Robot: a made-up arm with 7 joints.
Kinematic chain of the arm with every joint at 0, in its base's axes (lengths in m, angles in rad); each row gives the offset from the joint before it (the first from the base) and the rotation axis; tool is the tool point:
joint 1: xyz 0 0 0.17 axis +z
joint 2: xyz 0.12 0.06 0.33 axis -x
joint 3: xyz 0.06 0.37 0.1 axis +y
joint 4: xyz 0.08 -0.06 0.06 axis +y
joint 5: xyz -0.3 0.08 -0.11 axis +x
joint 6: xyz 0.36 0.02 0 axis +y
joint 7: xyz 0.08 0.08 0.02 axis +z
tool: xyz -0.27 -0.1 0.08
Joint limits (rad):
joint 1: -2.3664..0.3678
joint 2: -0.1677..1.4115
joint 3: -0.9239..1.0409
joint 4: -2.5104..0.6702
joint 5: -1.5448..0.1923
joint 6: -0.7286..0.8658
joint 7: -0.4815..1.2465
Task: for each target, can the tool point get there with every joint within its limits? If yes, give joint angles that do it. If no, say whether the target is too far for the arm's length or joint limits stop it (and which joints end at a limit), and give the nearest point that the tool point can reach.
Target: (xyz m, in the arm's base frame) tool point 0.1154 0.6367 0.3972
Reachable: yes | joints 0.1559 0.1351 0.8421 -1.2039 -1.0451 0.3432 -0.2064
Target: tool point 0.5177 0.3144 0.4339
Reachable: yes | joints -0.6084 0.7780 -0.2223 -0.5483 -1.1002 0.3767 0.8929
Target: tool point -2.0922 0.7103 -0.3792
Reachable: no: too far | nearest point -0.1785 0.5528 0.1626 | short by 1.995 m
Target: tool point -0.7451 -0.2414 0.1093
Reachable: no: joint limits stop it (at a limit: joint 1, joint 2, joint 3, joint 6, joint 7) | nearest point -0.3691 -0.2863 0.1089 | short by 0.379 m
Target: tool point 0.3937 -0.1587 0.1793
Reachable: yes | joints -1.5731 1.0115 0.6893 -0.5353 -0.3431 0.1168 -0.0698
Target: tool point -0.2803 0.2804 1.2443
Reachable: no: joint limits stop it (at a limit: joint 1, joint 2, joint 3, joint 5, joint 7) | nearest point -0.0837 0.3846 0.9312 | short by 0.384 m
